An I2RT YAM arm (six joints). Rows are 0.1 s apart.
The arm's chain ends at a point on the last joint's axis. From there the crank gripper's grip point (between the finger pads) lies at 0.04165 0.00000 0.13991 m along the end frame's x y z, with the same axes.
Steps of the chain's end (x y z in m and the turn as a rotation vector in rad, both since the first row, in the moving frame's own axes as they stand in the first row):
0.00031, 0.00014, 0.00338, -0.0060, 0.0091, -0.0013
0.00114, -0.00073, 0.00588, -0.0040, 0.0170, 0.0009
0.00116, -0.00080, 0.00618, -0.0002, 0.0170, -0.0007
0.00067, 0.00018, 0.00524, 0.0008, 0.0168, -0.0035
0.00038, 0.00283, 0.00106, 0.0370, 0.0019, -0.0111
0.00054, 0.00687, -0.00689, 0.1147, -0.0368, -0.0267
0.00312, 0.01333, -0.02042, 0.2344, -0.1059, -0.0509
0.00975, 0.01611, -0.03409, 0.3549, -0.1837, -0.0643
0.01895, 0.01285, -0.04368, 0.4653, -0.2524, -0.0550
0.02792, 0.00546, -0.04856, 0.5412, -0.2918, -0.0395
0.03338, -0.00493, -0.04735, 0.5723, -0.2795, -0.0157
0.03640, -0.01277, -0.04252, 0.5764, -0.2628, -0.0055
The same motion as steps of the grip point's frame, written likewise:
0.00158, 0.00092, 0.00299, -0.0060, 0.0091, -0.0013
0.00351, -0.00013, 0.00515, -0.0040, 0.0170, 0.0009
0.00353, -0.00080, 0.00545, -0.0002, 0.0170, -0.0007
0.00301, -0.00008, 0.00452, 0.0008, 0.0168, -0.0035
0.00061, -0.00281, 0.00088, 0.0370, 0.0019, -0.0111
-0.00485, -0.01027, -0.00644, 0.1147, -0.0368, -0.0267
-0.01264, -0.02133, -0.02091, 0.2344, -0.1059, -0.0509
-0.01761, -0.03533, -0.03813, 0.3549, -0.1837, -0.0643
-0.01783, -0.05284, -0.05332, 0.4653, -0.2524, -0.0550
-0.01357, -0.06951, -0.06321, 0.5412, -0.2918, -0.0395
-0.00532, -0.08323, -0.06409, 0.5723, -0.2795, -0.0157
0.00044, -0.09129, -0.05950, 0.5764, -0.2628, -0.0055

